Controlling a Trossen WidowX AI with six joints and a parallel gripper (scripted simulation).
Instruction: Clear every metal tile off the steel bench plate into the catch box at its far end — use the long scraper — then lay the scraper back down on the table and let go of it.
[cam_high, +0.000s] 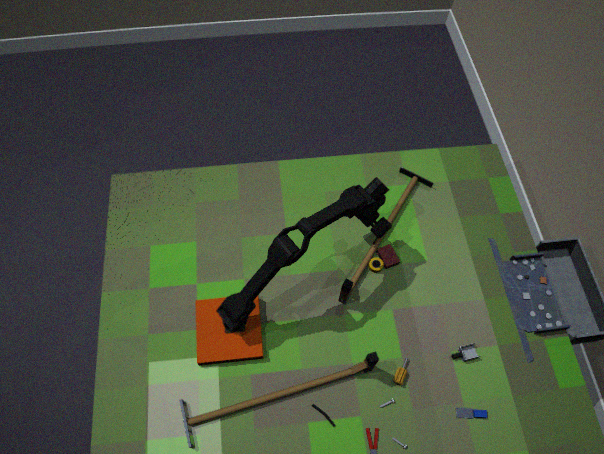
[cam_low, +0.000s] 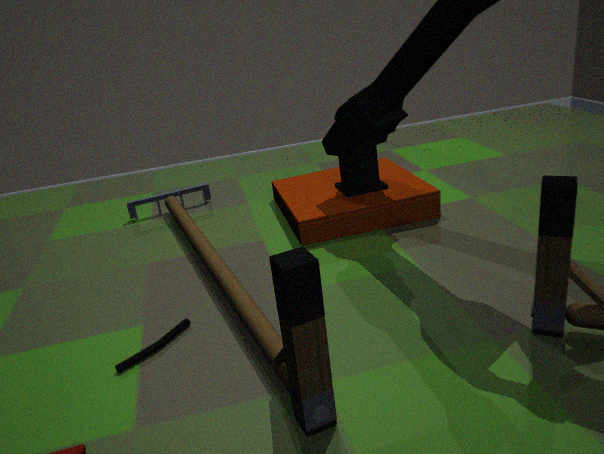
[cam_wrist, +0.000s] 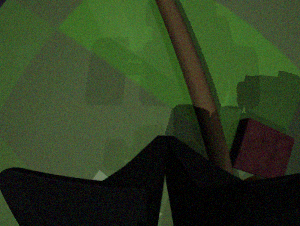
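Right now my gripper tip is 5 cm short of the long scraper, 4 cm above it and 2 cm to the left of it. From my gripper tip the other things lie so: orange piece 58 cm ahead, 27 cm to the right, 10 cm below; then yellow ring 14 cm to the right, 9 cm below, 1 cm ahead; then red block 11 cm to the right, 9 cm below, 5 cm ahead.
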